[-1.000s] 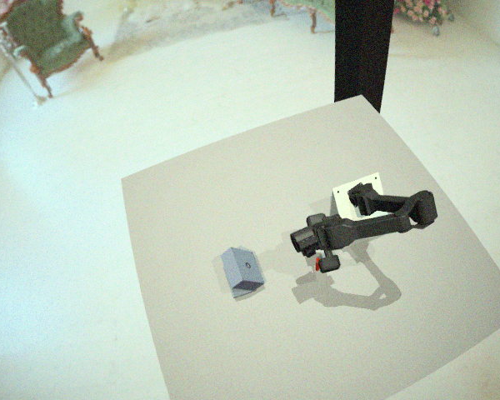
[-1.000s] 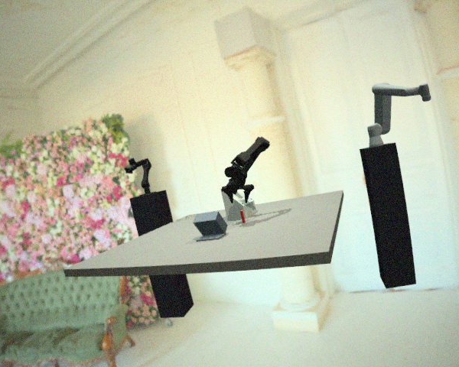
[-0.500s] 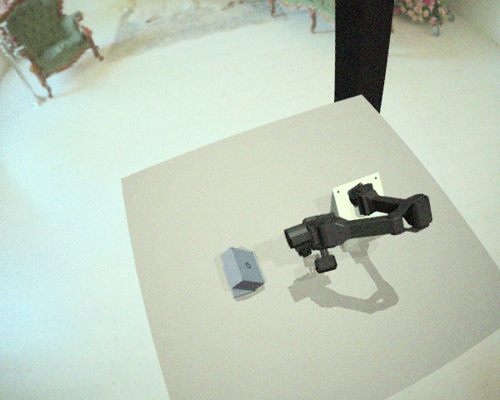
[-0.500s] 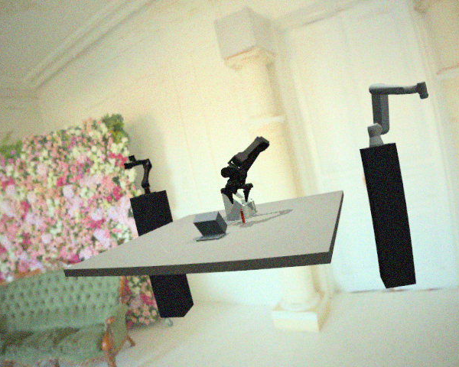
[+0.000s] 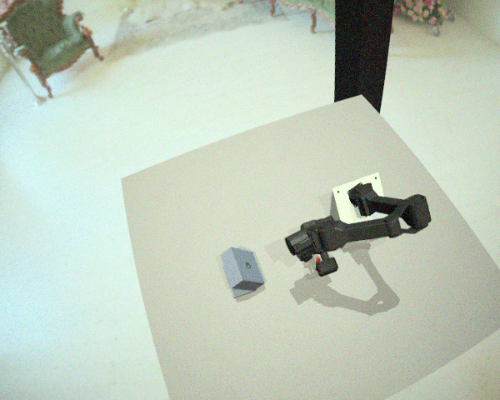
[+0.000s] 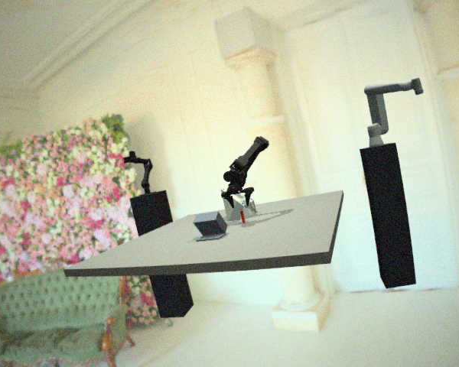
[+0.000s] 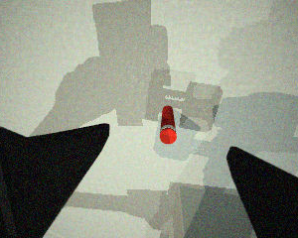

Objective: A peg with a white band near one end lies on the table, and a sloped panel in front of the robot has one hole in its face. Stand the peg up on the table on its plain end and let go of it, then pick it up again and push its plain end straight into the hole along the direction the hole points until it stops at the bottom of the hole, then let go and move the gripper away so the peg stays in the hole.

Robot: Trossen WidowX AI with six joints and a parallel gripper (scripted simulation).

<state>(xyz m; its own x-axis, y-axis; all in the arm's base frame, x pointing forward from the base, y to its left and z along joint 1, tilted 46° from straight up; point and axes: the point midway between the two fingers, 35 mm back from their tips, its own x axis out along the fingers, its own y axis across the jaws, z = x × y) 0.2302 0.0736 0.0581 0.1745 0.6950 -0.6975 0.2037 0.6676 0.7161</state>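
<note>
Right now my gripper tip is 40 mm above the red peg. The rest, counted from my gripper tip: grey sloped panel (230 mm ahead, 110 mm to the right, 30 mm below).
</note>
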